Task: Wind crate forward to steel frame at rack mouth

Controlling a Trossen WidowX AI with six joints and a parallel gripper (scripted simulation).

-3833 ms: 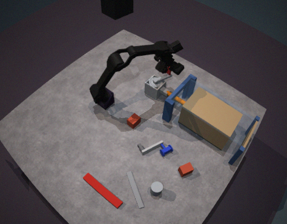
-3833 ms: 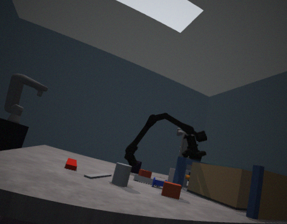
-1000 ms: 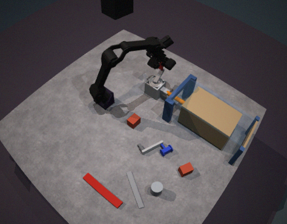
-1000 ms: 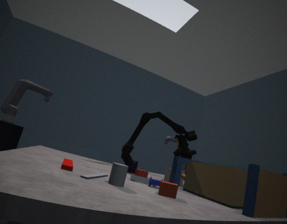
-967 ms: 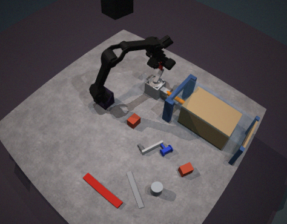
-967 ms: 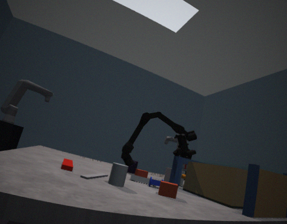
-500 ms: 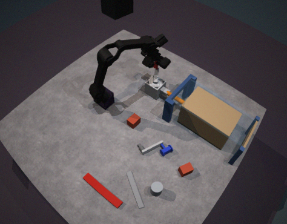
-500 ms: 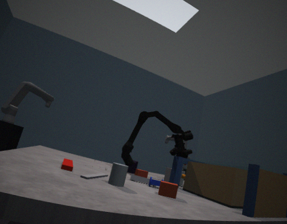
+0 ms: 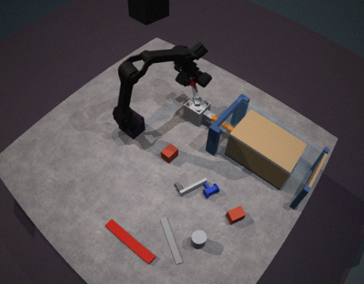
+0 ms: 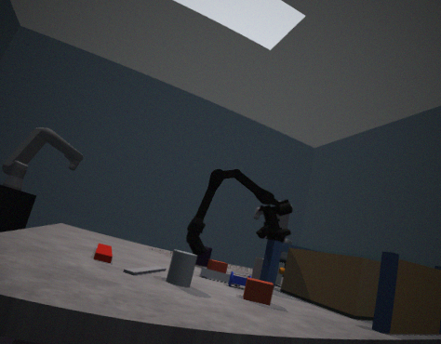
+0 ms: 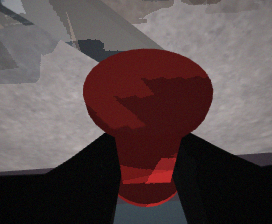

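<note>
Now: gripper tip 30 mm short of the winch handle with red knob, 40 mm to the left of it and 30 mm above it. Also, from my gripper tip: blue t-shaped piece 390 mm ahead, 320 mm to the right, 120 mm below; then grey strip 450 mm ahead, 580 mm to the right, 130 mm below; then grey winch 70 mm ahead, 90 mm to the right, 100 mm below.
</note>
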